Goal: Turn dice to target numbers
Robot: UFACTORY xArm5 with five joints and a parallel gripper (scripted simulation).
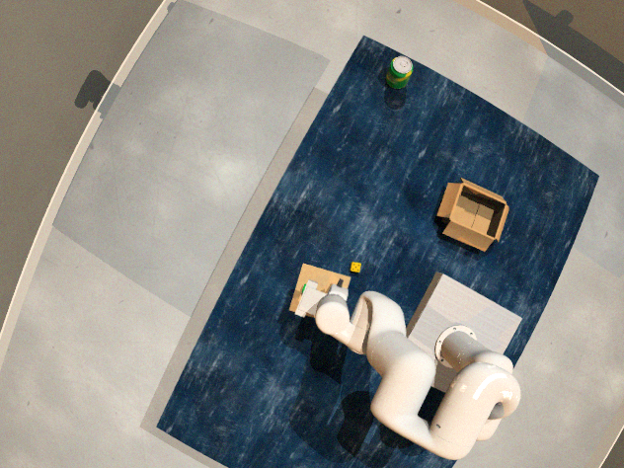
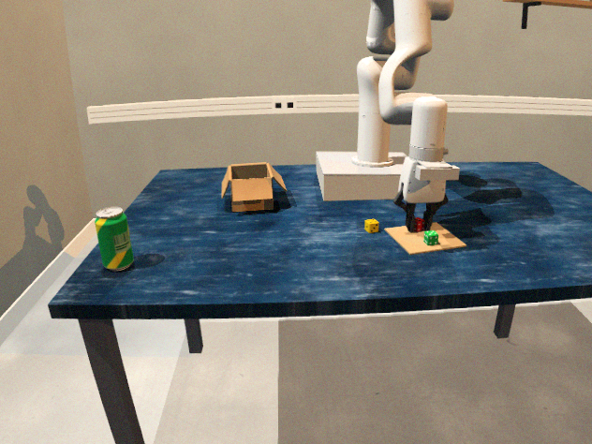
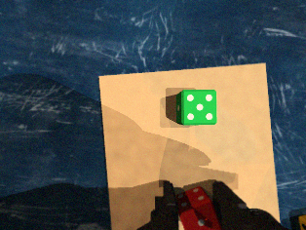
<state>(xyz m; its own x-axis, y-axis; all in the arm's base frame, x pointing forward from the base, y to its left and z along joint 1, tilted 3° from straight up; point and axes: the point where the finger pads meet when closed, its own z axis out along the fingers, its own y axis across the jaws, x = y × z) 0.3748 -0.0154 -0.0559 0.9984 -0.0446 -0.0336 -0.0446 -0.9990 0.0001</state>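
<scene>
The red die lies 1 cm behind my hand and 1 cm below it. The rest, counted from my hand: mat (4 cm ahead, 2 cm below); then yellow die (3 cm behind, 11 cm to the right, 1 cm below); then green die (7 cm ahead, 1 cm below).
</scene>
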